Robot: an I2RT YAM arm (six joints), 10 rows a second.
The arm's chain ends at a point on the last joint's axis. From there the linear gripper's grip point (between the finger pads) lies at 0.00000 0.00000 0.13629 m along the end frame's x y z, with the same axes.
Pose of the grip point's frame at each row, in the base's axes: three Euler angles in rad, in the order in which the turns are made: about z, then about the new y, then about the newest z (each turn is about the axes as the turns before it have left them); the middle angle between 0 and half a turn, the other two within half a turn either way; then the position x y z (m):
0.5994, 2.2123, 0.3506, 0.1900, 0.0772, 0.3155
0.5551, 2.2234, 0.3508, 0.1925, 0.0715, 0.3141
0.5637, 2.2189, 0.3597, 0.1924, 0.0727, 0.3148
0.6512, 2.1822, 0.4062, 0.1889, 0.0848, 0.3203
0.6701, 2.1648, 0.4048, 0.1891, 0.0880, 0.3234
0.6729, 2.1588, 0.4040, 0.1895, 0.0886, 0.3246
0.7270, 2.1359, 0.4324, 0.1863, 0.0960, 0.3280
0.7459, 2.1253, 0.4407, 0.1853, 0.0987, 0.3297
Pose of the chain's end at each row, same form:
0.5994, 2.2123, 0.3506, 0.0998, 0.0156, 0.3971
0.5551, 2.2234, 0.3508, 0.1005, 0.0144, 0.3969
0.5637, 2.2189, 0.3597, 0.1006, 0.0146, 0.3971
0.6512, 2.1822, 0.4062, 0.1001, 0.0172, 0.3985
0.6701, 2.1648, 0.4048, 0.1006, 0.0179, 0.3997
0.6729, 2.1588, 0.4040, 0.1008, 0.0179, 0.4002
0.7270, 2.1359, 0.4324, 0.1003, 0.0195, 0.4010
0.7459, 2.1253, 0.4407, 0.1002, 0.0201, 0.4015

